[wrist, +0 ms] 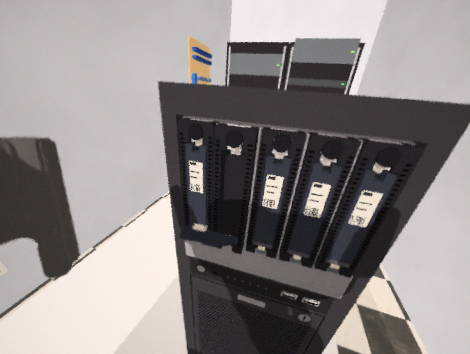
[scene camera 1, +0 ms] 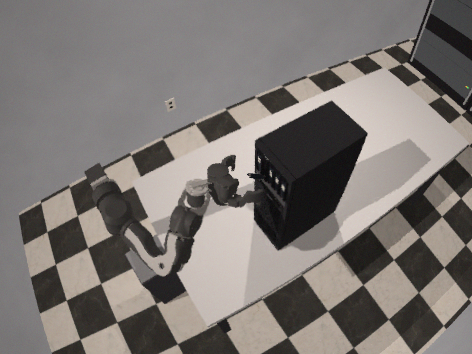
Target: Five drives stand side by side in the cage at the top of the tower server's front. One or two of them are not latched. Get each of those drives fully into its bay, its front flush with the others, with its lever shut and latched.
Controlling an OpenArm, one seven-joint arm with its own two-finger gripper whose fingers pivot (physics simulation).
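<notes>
The tower server (scene camera 1: pixel 320 165) (wrist: pixel 175 210) stands upright with five drives side by side in its top cage. In the wrist view, the first (wrist: pixel 196 207), third (wrist: pixel 270 220), fourth (wrist: pixel 311 200) and fifth (wrist: pixel 357 220) drives from the left have their levers upright against their fronts. The second drive (wrist: pixel 232 182) has its lever (wrist: pixel 215 240) (scene camera 1: pixel 254 175) swung down and sticking out of the front. Whether this drive's body is flush is hard to tell. My gripper (scene camera 1: pixel 246 179) is open and empty in front of the cage, one finger close to the tower's front; a dark finger also shows at the wrist view's left.
The tower stands on a white table (scene camera 1: pixel 220 300) (wrist: pixel 90 310). The arm reaches in from the table's left end. Rack cabinets (wrist: pixel 287 70) (scene camera 1: pixel 445 50) stand behind the tower. A wall outlet (scene camera 1: pixel 170 104) is beyond the table. A checkered floor surrounds it.
</notes>
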